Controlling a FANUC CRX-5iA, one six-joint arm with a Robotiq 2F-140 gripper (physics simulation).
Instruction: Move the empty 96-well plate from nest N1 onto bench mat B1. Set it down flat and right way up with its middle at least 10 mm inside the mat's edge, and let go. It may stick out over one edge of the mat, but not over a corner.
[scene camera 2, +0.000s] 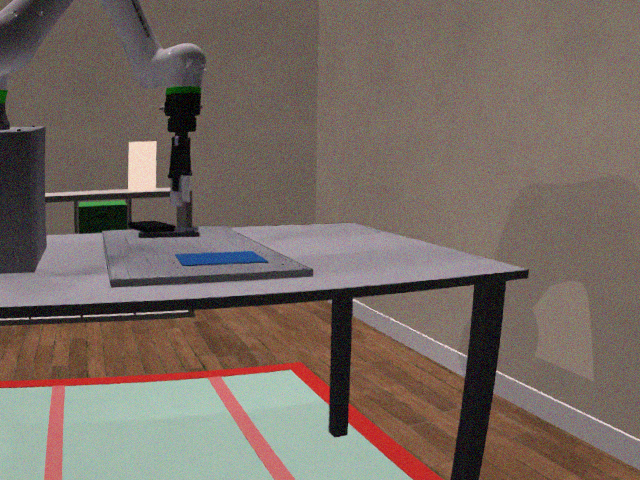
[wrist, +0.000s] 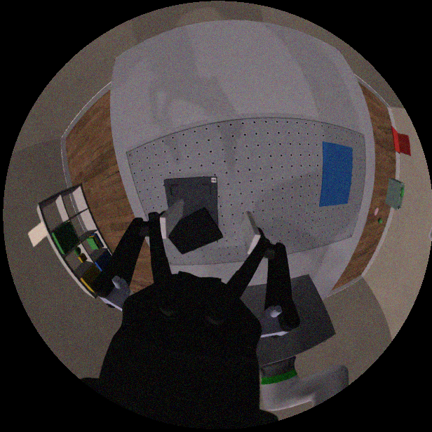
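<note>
A black rectangular plate appears as a dark shape lying askew over the robot-side part of the dark nest. Its wells do not show, and I cannot tell whether it is level. My gripper is open and empty, pointing down, a good way above the nest. In the wrist view the plate is nearer the left finger than the right one. The blue bench mat lies flat towards the far end of the board from the nest.
The nest and mat lie on a grey perforated board on the table. The robot's grey pedestal stands beside the board. A shelf unit with coloured bins stands beyond the table.
</note>
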